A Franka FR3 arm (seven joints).
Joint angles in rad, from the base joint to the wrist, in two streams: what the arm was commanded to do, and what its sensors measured. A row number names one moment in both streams.
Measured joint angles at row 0: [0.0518 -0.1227 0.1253 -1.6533 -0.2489 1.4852 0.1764]
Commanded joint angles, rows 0 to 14: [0.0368 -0.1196 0.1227 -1.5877 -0.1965 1.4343 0.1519]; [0.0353 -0.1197 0.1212 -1.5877 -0.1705 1.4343 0.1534]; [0.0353 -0.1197 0.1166 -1.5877 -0.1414 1.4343 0.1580]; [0.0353 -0.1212 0.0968 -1.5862 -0.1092 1.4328 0.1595]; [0.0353 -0.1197 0.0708 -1.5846 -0.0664 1.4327 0.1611]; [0.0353 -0.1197 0.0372 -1.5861 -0.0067 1.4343 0.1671]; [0.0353 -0.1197 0.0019 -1.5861 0.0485 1.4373 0.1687]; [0.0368 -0.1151 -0.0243 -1.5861 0.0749 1.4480 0.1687]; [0.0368 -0.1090 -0.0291 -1.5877 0.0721 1.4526 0.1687]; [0.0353 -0.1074 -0.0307 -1.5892 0.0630 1.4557 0.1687]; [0.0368 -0.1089 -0.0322 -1.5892 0.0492 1.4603 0.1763]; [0.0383 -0.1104 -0.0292 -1.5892 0.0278 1.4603 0.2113]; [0.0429 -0.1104 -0.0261 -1.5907 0.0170 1.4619 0.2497]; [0.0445 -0.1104 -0.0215 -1.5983 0.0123 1.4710 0.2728]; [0.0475 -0.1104 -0.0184 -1.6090 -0.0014 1.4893 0.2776]
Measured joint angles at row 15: [0.0431 -0.1166 -0.0357 -1.6031 0.0300 1.4583 0.2195]
